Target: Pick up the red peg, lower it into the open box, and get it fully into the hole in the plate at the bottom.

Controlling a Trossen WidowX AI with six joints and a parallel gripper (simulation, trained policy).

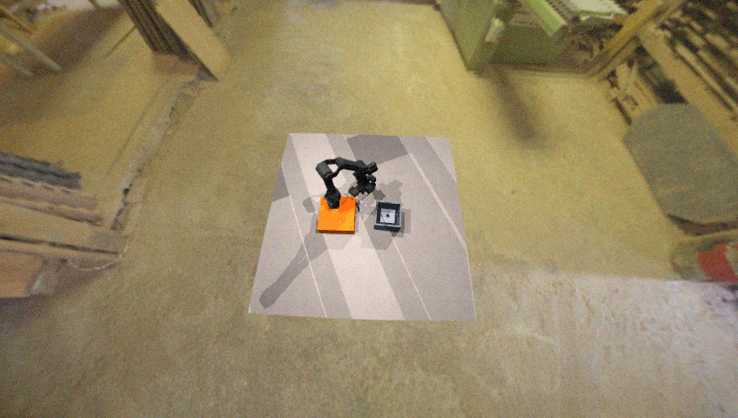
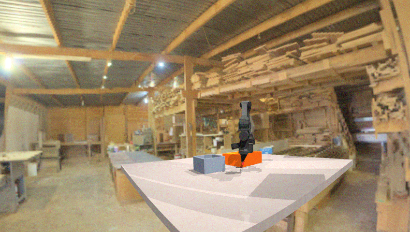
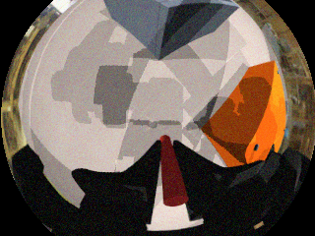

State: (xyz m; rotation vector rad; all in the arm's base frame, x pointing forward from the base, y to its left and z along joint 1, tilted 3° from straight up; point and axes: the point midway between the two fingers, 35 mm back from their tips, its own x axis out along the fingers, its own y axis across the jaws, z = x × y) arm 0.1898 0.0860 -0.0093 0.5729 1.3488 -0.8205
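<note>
Right now my gripper tip is 180 mm to the left of the pale plate, 140 mm short of it and 10 mm above it. Round my gripper tip: blue-grey box: 180 mm to the right, 140 mm ahead, 30 mm below; red peg: 20 mm above, 10 mm to the left.
</note>
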